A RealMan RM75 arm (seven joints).
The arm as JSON. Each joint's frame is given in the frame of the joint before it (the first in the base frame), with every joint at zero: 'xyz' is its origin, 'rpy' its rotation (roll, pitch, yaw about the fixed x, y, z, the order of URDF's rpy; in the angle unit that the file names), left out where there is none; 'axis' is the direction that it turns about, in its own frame. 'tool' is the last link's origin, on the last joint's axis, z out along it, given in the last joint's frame.
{
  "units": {
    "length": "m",
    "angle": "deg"
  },
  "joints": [
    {
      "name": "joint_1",
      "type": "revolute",
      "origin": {
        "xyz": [
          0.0,
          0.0,
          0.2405
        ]
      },
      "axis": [
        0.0,
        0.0,
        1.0
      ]
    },
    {
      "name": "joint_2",
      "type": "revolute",
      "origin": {
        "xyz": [
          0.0,
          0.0,
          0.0
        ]
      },
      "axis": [
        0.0,
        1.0,
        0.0
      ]
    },
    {
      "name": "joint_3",
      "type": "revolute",
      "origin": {
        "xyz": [
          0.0,
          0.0,
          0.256
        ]
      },
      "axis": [
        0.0,
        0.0,
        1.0
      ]
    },
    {
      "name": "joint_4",
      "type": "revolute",
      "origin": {
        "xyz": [
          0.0,
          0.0,
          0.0
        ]
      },
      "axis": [
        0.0,
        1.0,
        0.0
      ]
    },
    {
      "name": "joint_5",
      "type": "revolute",
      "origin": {
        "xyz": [
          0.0,
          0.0,
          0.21
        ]
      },
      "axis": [
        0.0,
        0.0,
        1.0
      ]
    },
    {
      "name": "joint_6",
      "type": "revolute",
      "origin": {
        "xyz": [
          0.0,
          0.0,
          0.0
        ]
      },
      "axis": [
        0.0,
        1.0,
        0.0
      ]
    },
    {
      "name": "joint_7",
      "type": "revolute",
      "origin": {
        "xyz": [
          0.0,
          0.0,
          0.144
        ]
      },
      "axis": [
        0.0,
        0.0,
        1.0
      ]
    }
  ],
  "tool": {
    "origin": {
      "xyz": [
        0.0,
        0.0,
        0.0
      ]
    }
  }
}
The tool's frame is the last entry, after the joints.
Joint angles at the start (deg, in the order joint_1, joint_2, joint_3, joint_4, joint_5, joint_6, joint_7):
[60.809 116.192 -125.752 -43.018 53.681 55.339 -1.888]
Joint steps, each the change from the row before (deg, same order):
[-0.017 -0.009 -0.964 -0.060 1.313 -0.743 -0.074]
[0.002 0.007 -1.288 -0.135 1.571 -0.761 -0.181]
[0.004 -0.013 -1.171 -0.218 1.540 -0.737 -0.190]
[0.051 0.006 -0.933 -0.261 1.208 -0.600 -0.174]
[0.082 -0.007 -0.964 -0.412 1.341 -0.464 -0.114]
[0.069 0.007 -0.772 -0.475 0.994 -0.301 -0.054]
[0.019 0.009 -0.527 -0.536 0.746 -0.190 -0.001]
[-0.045 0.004 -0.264 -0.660 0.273 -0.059 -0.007]
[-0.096 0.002 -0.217 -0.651 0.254 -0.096 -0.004]
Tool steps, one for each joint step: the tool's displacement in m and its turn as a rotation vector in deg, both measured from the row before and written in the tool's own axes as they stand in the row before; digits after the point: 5 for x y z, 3 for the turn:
[0.00043 0.00337 0.00150 -0.734 -0.261 -0.061]
[0.00096 0.00452 0.00192 -0.868 -0.140 -0.308]
[0.00058 0.00450 0.00156 -0.899 -0.217 -0.275]
[-0.00001 0.00411 0.00106 -0.744 -0.240 -0.342]
[-0.00008 0.00498 0.00080 -0.901 -0.169 -0.333]
[-0.00019 0.00460 0.00052 -0.750 -0.121 -0.376]
[-0.00040 0.00422 0.00018 -0.691 -0.152 -0.297]
[-0.00071 0.00361 -0.00029 -0.493 -0.201 -0.440]
[-0.00061 0.00342 -0.00023 -0.501 -0.240 -0.364]

